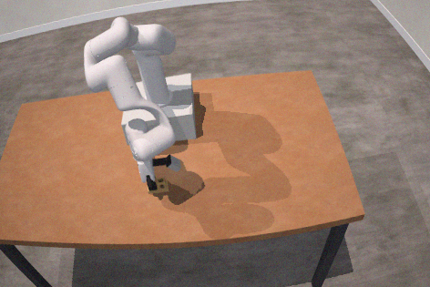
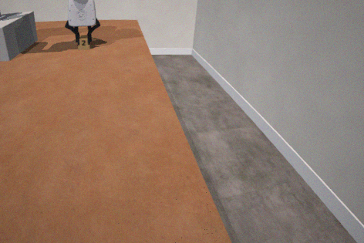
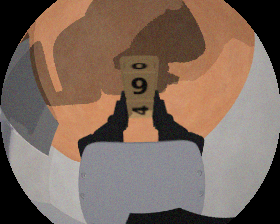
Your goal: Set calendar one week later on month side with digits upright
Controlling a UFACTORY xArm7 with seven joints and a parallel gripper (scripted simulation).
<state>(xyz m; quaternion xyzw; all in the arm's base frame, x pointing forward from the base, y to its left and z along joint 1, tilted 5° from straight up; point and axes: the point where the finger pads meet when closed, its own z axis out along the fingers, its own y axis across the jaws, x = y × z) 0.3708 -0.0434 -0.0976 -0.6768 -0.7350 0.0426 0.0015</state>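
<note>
Now: the wooden tray 2 cm to the left of my hand and 3 cm below it.
</note>
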